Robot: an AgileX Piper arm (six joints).
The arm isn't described. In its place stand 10 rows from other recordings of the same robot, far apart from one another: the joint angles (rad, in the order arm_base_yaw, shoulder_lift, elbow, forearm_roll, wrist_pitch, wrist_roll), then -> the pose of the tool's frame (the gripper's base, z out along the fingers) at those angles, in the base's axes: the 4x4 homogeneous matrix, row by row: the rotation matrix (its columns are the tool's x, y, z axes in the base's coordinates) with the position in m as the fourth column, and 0 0 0 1 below.
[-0.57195, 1.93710, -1.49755, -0.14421, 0.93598, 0.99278] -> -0.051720 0.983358 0.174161 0.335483; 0.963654 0.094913 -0.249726 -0.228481; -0.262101 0.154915 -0.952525 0.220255; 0 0 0 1
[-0.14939, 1.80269, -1.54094, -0.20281, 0.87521, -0.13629] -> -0.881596 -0.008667 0.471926 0.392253; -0.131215 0.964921 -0.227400 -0.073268; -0.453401 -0.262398 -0.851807 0.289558; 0 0 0 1
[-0.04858, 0.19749, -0.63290, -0.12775, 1.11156, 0.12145] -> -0.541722 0.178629 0.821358 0.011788; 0.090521 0.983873 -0.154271 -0.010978; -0.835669 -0.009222 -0.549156 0.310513; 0 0 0 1
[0.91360, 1.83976, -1.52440, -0.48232, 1.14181, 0.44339] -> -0.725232 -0.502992 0.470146 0.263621; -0.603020 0.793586 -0.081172 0.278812; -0.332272 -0.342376 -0.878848 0.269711; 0 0 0 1
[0.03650, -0.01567, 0.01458, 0.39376, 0.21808, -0.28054] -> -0.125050 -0.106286 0.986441 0.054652; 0.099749 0.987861 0.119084 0.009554; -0.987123 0.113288 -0.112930 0.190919; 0 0 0 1
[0.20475, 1.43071, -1.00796, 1.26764, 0.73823, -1.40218] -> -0.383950 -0.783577 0.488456 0.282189; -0.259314 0.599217 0.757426 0.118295; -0.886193 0.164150 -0.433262 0.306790; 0 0 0 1
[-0.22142, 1.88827, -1.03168, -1.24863, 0.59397, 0.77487] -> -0.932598 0.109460 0.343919 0.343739; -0.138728 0.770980 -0.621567 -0.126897; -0.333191 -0.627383 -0.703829 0.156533; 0 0 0 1
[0.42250, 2.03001, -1.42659, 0.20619, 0.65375, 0.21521] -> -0.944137 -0.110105 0.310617 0.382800; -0.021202 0.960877 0.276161 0.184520; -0.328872 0.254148 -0.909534 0.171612; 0 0 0 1
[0.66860, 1.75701, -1.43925, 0.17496, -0.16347, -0.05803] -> -0.122510 -0.587305 0.800040 0.339105; 0.048942 0.801556 0.595913 0.264600; -0.991260 0.112161 -0.069455 0.351151; 0 0 0 1
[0.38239, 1.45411, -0.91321, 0.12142, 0.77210, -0.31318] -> -0.760464 -0.583825 0.284329 0.248998; -0.546489 0.811879 0.205431 0.108432; -0.350777 0.000840 -0.936459 0.232618; 0 0 0 1
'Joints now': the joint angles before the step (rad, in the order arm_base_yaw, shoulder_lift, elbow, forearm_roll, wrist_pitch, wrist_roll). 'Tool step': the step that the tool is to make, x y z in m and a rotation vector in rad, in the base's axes. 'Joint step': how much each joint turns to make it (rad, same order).
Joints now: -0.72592 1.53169 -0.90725 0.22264 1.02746 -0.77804
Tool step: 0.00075 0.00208 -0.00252 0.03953 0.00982 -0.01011
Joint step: 0.00000 0.01151 -0.00001 0.02379 0.02223 0.00229
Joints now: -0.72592 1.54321 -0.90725 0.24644 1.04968 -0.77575
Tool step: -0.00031 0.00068 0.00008 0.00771 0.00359 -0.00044
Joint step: 0.00001 0.00000 -0.00001 0.00279 0.00791 0.00066
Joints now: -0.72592 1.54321 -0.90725 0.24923 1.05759 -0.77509
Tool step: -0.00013 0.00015 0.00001 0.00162 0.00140 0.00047
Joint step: 0.00001 0.00000 0.00000 0.00000 0.00219 0.00000
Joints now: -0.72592 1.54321 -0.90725 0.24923 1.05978 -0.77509
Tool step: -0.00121 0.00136 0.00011 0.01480 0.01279 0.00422
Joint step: -0.00001 -0.00001 0.00001 0.00000 0.02001 -0.00002
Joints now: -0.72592 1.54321 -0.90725 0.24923 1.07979 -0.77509
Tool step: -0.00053 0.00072 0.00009 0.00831 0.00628 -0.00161
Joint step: -0.00001 -0.00001 -0.00001 0.00109 0.00984 0.00319
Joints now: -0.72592 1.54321 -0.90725 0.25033 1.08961 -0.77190
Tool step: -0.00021 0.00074 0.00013 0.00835 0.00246 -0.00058
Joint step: 0.00001 -0.00002 0.00003 0.00424 0.00762 0.00000
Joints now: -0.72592 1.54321 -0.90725 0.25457 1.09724 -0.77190
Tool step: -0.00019 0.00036 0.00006 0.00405 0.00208 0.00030
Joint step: 0.00000 0.00000 -0.00001 0.00125 0.00440 -0.00001
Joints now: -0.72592 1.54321 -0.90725 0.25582 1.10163 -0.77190
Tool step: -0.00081 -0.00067 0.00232 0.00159 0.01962 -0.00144
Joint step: 0.00000 0.00000 -0.01086 -0.01610 0.02397 0.01521
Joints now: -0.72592 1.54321 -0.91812 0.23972 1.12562 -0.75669
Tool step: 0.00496 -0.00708 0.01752 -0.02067 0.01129 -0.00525
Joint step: 0.00000 -0.00001 -0.07795 -0.03134 0.06740 0.03420
